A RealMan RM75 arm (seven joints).
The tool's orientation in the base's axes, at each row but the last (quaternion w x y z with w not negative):
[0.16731, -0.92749, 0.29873, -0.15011]
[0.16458, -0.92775, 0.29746, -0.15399]
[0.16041, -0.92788, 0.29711, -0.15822]
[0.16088, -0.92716, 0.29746, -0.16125]
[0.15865, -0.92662, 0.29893, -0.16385]
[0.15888, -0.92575, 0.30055, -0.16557]
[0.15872, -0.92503, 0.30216, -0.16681]
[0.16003, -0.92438, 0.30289, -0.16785]
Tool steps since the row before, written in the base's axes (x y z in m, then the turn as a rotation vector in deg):
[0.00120, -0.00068, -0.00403, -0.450, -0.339, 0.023]
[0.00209, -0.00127, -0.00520, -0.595, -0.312, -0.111]
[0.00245, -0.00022, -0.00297, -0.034, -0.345, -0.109]
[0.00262, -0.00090, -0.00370, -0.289, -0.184, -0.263]
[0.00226, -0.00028, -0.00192, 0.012, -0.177, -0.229]
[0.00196, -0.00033, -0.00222, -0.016, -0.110, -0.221]
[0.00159, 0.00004, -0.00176, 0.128, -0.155, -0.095]
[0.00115, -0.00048, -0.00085, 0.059, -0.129, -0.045]
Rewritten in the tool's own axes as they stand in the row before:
[0.00062, 0.00153, 0.00393, -0.140, 0.477, -0.266]
[0.00141, 0.00199, 0.00520, -0.294, 0.582, -0.195]
[0.00144, 0.00011, 0.00358, 0.160, 0.326, 0.014]
[0.00181, 0.00084, 0.00417, -0.165, 0.390, 0.084]
[0.00150, -0.00017, 0.00257, 0.069, 0.220, 0.175]
[0.00123, 0.00014, 0.00271, 0.008, 0.180, 0.170]
[0.00081, -0.00014, 0.00222, 0.172, 0.092, 0.107]
[0.00099, 0.00012, 0.00113, 0.114, 0.087, 0.039]

